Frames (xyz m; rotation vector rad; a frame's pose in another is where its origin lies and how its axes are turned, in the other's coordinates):
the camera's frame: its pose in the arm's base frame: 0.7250 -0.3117 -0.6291 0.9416 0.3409 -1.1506
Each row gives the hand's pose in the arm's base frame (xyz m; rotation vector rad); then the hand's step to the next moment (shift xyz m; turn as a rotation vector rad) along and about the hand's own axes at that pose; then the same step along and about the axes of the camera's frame.
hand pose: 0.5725 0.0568 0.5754 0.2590 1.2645 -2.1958
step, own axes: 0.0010 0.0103 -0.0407 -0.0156 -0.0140 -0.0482
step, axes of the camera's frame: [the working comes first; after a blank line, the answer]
step, axes of the arm's base frame: 0.0003 0.0299 -0.0295 -0.0011 0.0518 -0.0086

0.0012 -0.0104 -0.0407 -0.0270 -0.0001 -0.0451
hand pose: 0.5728 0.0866 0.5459 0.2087 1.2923 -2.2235
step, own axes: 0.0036 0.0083 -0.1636 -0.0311 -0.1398 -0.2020
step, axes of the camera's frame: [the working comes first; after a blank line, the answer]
step, axes of the arm's base frame: -0.0211 0.1329 -0.0935 -0.0765 0.2352 0.0117

-0.0288 -0.0490 -0.1537 -0.1854 -0.0405 -0.1591
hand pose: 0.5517 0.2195 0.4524 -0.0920 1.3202 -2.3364
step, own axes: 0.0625 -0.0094 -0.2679 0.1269 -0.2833 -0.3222
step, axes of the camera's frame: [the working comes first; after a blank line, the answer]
step, axes of the arm's base frame: -0.1325 0.1916 -0.1466 -0.3013 0.3283 0.0403

-0.0754 -0.1663 -0.2060 -0.3543 -0.2178 -0.1650
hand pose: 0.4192 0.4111 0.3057 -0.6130 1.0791 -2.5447
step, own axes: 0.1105 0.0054 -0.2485 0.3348 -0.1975 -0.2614
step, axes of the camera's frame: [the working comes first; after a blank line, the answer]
step, axes of the arm's base frame: -0.2178 0.0980 -0.1301 -0.4403 0.1437 0.0700

-0.0632 -0.2430 -0.1046 -0.3163 -0.3445 0.0269
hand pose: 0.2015 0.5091 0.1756 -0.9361 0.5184 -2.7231
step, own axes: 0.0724 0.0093 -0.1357 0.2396 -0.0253 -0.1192
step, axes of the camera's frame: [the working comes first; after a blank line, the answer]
step, axes of the arm's base frame: -0.1403 0.0039 -0.0636 -0.2625 -0.0208 0.0543

-0.0173 -0.1528 -0.0094 -0.1307 -0.2095 0.1061
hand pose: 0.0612 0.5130 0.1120 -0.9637 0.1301 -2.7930
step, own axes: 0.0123 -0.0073 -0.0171 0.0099 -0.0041 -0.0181
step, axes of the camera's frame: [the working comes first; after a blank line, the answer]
step, axes of the arm's base frame: -0.0211 0.0051 -0.0050 -0.0194 0.0024 -0.0077

-0.0085 -0.0205 -0.0022 -0.0043 -0.0205 -0.0021
